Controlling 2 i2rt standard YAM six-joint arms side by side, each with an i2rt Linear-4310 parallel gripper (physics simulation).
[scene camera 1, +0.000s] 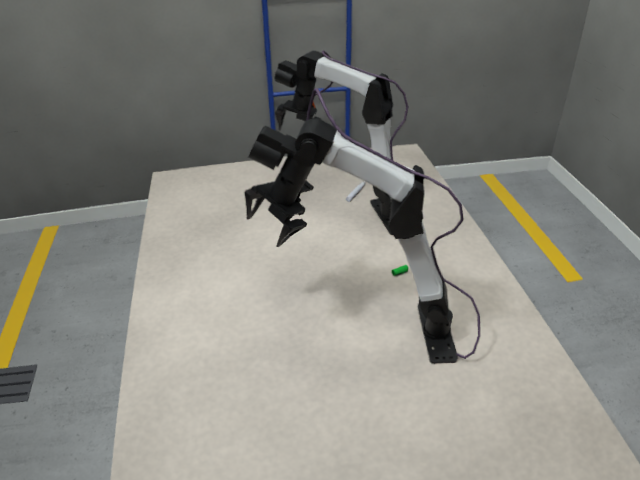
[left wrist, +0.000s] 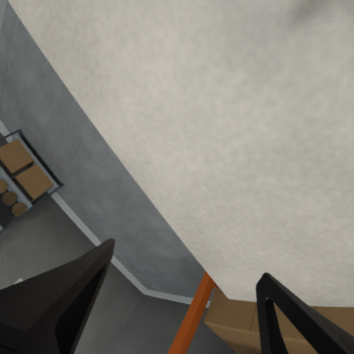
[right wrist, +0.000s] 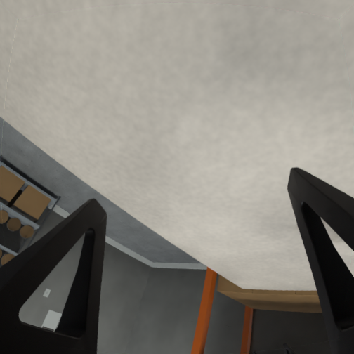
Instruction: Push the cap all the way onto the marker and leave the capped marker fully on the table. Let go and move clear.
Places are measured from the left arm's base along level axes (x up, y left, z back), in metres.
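Where they show: left gripper, fingertip midpoint: (scene camera 1: 263, 232); right gripper, fingertip midpoint: (scene camera 1: 293, 134); left arm's base at its link origin: (scene camera 1: 436, 332); right arm's base at its link origin: (scene camera 1: 389, 216).
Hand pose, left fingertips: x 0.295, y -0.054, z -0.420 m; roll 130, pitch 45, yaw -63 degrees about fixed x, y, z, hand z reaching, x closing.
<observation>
Things, the pixels of their top centre, and the offset from my left fingertips. Level surfaces: height alone.
- green cap at its top centre: (scene camera 1: 400, 267) dx -0.276, dy -0.178, dz +0.358 m
- table at its surface level: dx -0.295 m
- white marker at its top centre: (scene camera 1: 357, 188) dx -0.277, dy -0.611, dz +0.268 m
The green cap (scene camera 1: 400, 270) lies on its side on the table (scene camera 1: 217, 372), close to the left arm's base. The white marker (scene camera 1: 355, 191) lies farther back on the table, apart from the cap, with its far end partly hidden behind the left arm. My left gripper (scene camera 1: 264, 230) (left wrist: 189, 264) is open and empty, raised above the table to the left of both things. My right gripper (scene camera 1: 295, 124) (right wrist: 187, 192) is open and empty, raised near the table's back edge and partly hidden behind the left arm in the scene view. The cap and marker do not show in either wrist view.
The left arm's base plate (scene camera 1: 442, 356) is bolted at the right side of the table. The right arm's base (scene camera 1: 381, 207) stands farther back, near the marker. A blue frame (scene camera 1: 348, 46) stands behind the table. Boxes (left wrist: 34, 181) (right wrist: 31, 202) sit on a rack beyond the table edge.
</observation>
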